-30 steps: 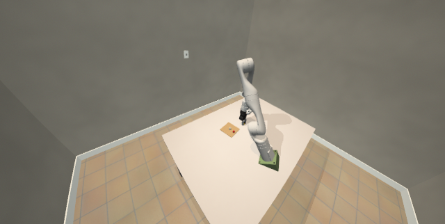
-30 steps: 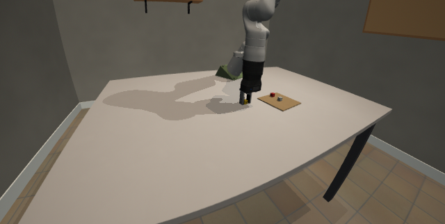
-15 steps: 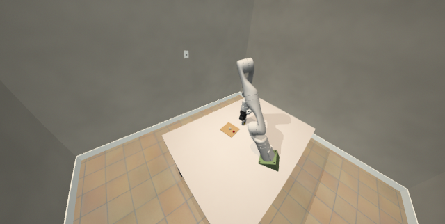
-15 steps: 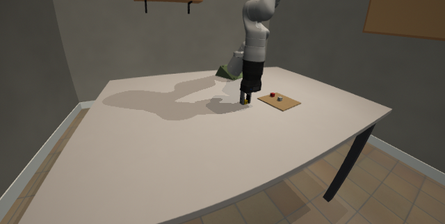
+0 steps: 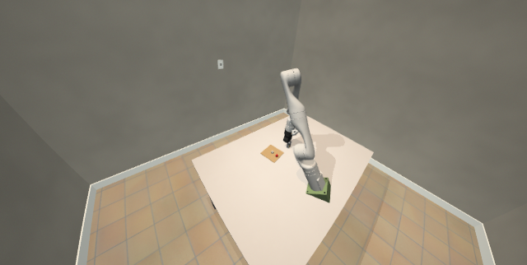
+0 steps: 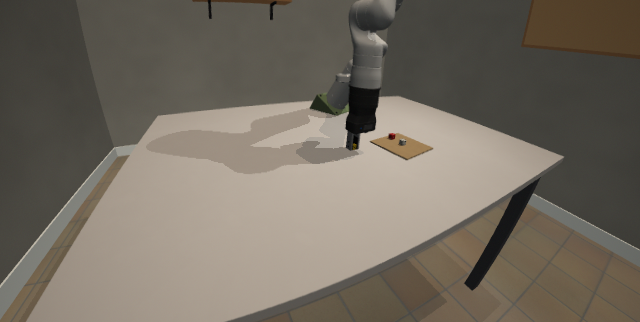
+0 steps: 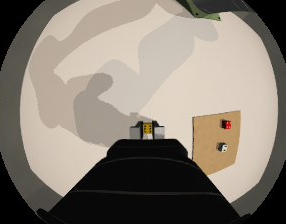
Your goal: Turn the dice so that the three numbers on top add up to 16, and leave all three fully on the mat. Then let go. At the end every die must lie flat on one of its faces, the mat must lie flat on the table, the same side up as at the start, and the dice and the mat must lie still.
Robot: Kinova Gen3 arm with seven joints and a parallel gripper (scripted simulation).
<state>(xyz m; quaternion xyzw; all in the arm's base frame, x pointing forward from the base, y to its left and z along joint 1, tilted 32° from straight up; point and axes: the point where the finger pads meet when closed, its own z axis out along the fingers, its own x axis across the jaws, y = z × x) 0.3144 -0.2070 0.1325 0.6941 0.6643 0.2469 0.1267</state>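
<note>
The white die is 16 cm to the left of my hand, 5 cm ahead of it and 1 cm below it. Also, from my hand: tan mat 16 cm to the left, 5 cm ahead, 2 cm below; red die 16 cm to the left, 1 cm below; yellow die 1 cm below.
</note>
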